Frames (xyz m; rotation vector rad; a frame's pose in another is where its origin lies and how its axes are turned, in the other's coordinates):
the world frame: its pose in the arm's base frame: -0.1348 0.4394 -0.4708 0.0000 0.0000 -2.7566
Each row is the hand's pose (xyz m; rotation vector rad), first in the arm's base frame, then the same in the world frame.
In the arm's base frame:
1: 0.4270 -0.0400 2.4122 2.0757 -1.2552 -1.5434
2: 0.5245 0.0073 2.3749 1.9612 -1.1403 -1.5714
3: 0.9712 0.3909 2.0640 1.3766 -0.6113 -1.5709
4: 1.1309 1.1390 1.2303 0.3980 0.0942 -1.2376
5: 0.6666 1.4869 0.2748 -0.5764 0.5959 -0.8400
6: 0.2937 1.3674 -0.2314 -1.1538 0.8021 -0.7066
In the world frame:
1: -0.3406 0.6553 2.8830 1.3307 1.4680 0.0678
2: -0.4488 0.6481 2.8457 1.2402 1.4164 0.1851
3: -1.0068 0.4603 2.5348 0.7778 1.1119 0.7376
4: -1.4358 -0.1731 1.7011 -0.0168 0.4208 1.4829
5: -1.1361 -0.6699 0.7456 -0.7766 -0.5047 1.7528
6: -0.7456 -0.6991 0.2394 -1.1230 -1.0908 1.5658

